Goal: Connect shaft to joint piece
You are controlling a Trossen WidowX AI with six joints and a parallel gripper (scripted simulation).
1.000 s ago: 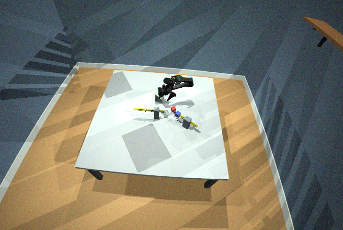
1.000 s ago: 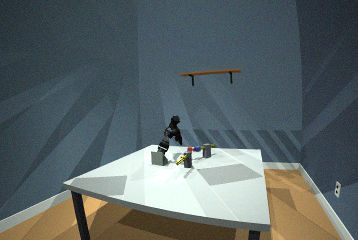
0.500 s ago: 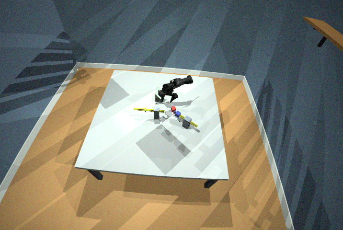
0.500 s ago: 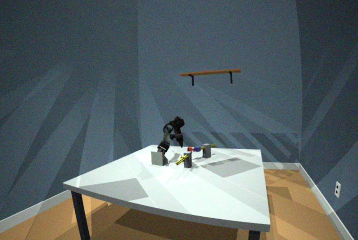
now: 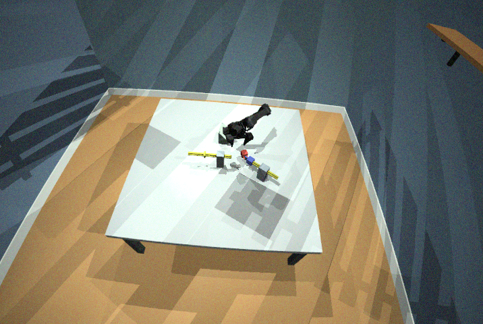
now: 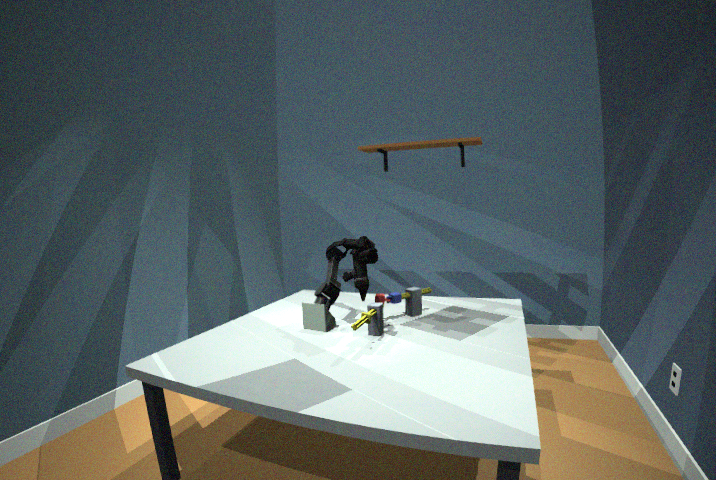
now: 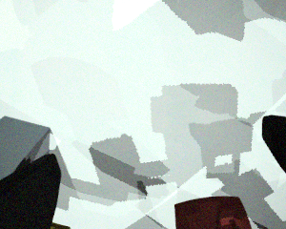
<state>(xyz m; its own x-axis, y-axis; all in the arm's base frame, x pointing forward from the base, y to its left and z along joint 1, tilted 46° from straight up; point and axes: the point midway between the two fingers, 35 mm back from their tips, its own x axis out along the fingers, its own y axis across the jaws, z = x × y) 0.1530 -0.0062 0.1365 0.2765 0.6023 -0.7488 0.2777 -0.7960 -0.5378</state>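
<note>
Now: the red joint piece 70 mm ahead of my gripper tip, 40 mm to the left of it and 10 mm below it.
</note>
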